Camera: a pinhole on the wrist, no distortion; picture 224 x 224 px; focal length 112.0 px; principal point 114.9 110.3 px. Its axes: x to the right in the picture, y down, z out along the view. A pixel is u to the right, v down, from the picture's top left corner.
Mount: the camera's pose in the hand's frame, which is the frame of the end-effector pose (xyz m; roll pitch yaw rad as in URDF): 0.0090 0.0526 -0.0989 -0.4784 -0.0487 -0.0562
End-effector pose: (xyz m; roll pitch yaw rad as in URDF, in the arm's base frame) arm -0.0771 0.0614 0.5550 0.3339 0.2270 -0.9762
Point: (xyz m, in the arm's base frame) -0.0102 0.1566 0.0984
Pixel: behind the camera
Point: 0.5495 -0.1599 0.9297
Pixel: 194 159
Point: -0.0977 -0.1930 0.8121
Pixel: 167 14
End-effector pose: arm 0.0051 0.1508 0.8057 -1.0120 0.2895 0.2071
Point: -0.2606 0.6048 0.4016
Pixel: 100 190
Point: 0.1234 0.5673 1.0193
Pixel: 152 35
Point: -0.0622 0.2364 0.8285
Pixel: 79 44
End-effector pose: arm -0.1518 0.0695 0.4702 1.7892 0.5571 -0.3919
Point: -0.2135 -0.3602 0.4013
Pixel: 149 64
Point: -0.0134 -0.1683 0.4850
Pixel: 191 111
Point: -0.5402 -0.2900 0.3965
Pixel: 87 18
